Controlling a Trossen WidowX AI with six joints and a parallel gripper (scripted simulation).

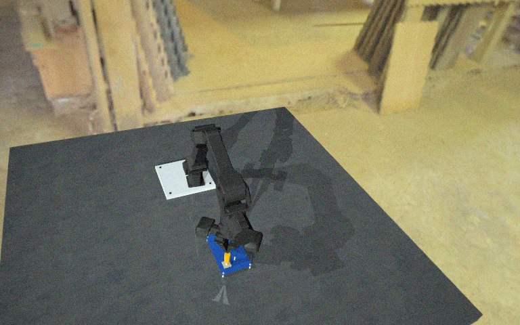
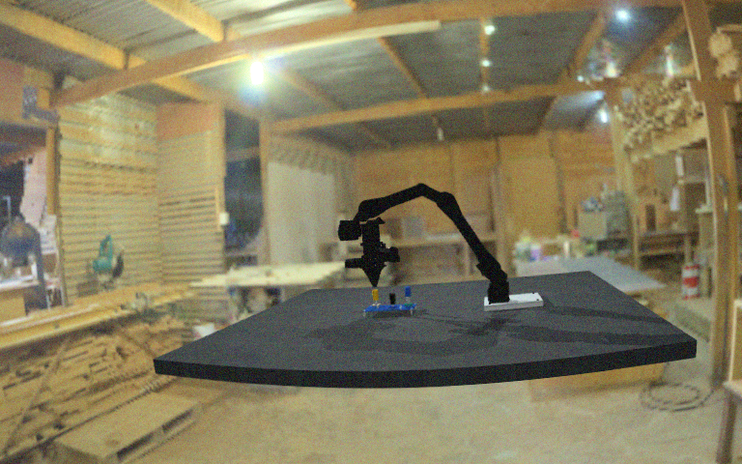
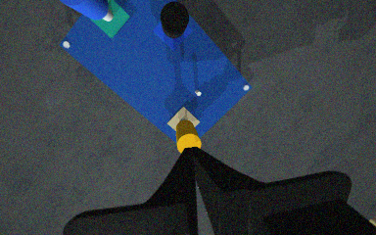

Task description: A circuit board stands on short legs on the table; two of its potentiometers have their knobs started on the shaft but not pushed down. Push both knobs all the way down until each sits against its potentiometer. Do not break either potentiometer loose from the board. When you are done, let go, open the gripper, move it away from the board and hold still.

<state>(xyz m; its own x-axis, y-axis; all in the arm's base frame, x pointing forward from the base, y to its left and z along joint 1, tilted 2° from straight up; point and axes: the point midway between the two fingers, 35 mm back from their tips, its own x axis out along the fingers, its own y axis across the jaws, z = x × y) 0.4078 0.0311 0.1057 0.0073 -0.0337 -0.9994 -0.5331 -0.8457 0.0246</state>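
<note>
The orange knob lies 30 mm below my gripper tip. From my gripper tip the other things lie so: black knob 70 mm behind, 50 mm to the left, 40 mm below.
</note>
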